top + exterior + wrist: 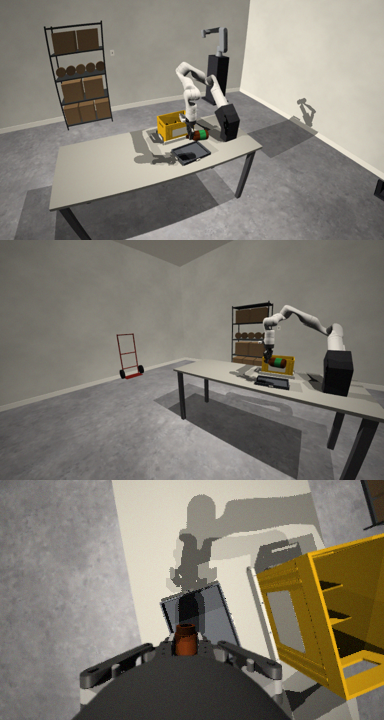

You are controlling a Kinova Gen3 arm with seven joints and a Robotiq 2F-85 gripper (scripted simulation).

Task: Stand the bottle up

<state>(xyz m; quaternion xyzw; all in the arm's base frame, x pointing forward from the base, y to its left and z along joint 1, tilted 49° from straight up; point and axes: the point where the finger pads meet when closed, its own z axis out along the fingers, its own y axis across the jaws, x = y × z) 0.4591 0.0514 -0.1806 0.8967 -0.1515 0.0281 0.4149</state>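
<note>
Now: the bottle 50 mm behind my hand and 20 mm to the left of it. Round my hand: yellow crate (330 mm to the right, 120 mm below, 70 mm behind); then tray (190 mm below, 50 mm behind, 40 mm to the right).
</note>
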